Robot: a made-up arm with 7 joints.
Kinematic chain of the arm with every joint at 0, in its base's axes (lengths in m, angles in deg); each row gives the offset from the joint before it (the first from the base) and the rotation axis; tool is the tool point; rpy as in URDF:
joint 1: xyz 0 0 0.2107 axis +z
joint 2: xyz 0 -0.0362 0.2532 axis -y
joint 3: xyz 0 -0.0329 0.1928 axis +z
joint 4: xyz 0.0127 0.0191 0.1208 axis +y
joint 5: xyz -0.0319 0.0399 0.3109 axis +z
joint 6: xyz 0 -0.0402 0.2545 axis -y
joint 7: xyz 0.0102 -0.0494 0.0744 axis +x
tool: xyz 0 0 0 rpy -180 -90 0
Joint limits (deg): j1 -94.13..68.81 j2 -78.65..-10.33 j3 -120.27..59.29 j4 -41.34..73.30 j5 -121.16..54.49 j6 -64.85..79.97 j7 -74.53..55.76
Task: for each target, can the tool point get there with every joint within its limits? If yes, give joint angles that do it. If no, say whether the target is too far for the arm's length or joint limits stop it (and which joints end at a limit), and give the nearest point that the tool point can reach.
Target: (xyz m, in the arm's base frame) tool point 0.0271 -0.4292 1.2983
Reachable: yes | joints -74.20 -28.05 -44.94 7.10 -65.11 -41.70 -30.91
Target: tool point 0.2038 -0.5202 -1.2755
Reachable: no: too far | nearest point 0.2059 -0.5256 -0.0750 | short by 1.201 m
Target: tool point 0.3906 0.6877 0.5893
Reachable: yes | joints 39.18 -44.96 38.21 56.04 32.45 -36.17 -10.08
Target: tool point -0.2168 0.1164 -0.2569
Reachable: no: joint limits stop it (at a limit: joint 1, joint 2, joint 4, joint 6) | nearest point 0.0204 0.5326 0.0023 | short by 0.545 m
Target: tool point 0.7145 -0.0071 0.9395
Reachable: yes | joints -11.28 -28.52 33.61 45.36 -24.92 -45.50 32.71
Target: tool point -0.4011 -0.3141 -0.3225
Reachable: no: joint limits stop it (at a limit: joint 1, joint 2, joint 4, joint 5) | nearest point -0.3228 -0.5068 -0.0299 | short by 0.359 m
